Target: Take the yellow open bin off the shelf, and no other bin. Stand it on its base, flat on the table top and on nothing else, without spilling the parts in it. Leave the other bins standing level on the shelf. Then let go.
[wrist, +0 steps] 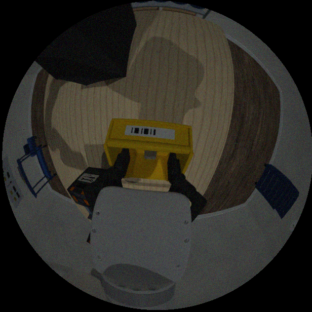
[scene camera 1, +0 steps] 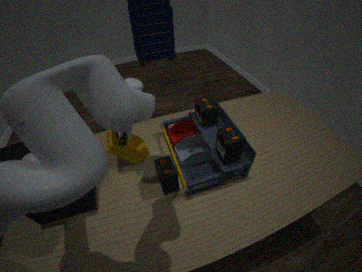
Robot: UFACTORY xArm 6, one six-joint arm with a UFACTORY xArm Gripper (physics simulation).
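Frame: origin at the arm's base, x left, y ahead, z down, level; millimetres.
Where they show: gripper, fingertip midpoint: (scene camera 1: 120,143).
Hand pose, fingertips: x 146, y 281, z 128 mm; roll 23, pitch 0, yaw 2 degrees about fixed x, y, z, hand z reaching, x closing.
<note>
Each offset is from my fingertips to the top centre of the thing. "pt": to the spot under its first point. Level surfaces: height alone.
The yellow open bin (scene camera 1: 131,150) (wrist: 150,135) hangs tilted above the table top @(dz +110 mm) (scene camera 1: 295,140), off the shelf @(pt dx -210, dy +299, dz +103 mm) (scene camera 1: 202,175), its shadow apart from it. A grey part (wrist: 150,154) shows inside. My gripper (scene camera 1: 121,138) (wrist: 148,154) has both fingers inside the bin, spread and holding it from within; the contact with the side walls is hard to see. A red bin @(dx +21, dy +315, dz +28 mm) (scene camera 1: 184,131) and a grey bin @(pt dx -71, dy +303, dz +94 mm) (scene camera 1: 191,150) stand on the shelf, side by side.
Two black boxes with orange marks @(dx +19, dy +413, dz -89 mm) (scene camera 1: 206,112) @(pt dx -254, dy +373, dz -105 mm) (scene camera 1: 230,145) stand on the shelf's raised rear part. Another black box @(dx -196, dy +151, dz -22 mm) (scene camera 1: 166,175) is at the shelf's near left side, close to the bin. A dark block (wrist: 95,47) is at the wrist view's upper left.
</note>
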